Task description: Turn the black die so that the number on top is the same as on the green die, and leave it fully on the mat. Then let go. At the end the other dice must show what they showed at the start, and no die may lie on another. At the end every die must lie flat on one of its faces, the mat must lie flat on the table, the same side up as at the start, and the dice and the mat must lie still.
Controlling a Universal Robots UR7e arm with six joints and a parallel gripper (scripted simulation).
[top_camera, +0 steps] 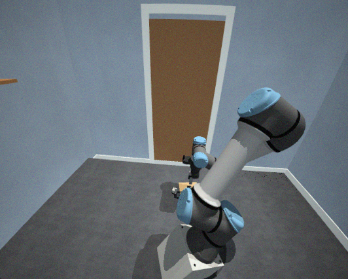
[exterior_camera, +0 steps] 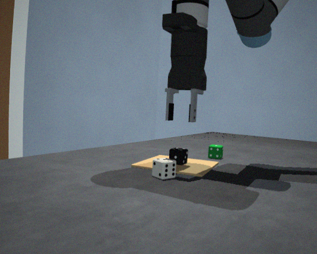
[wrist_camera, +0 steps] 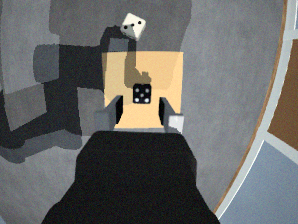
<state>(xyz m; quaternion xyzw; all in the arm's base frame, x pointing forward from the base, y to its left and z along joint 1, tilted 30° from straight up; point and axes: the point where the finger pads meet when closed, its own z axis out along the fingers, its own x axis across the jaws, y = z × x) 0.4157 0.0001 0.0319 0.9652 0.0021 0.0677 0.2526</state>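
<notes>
My hand is 9 cm above the black die. Round my hand: white die (1 cm behind, 11 cm to the left, 9 cm below); then tan mat (11 cm below); then green die (4 cm behind, 14 cm to the right, 9 cm below).
</notes>
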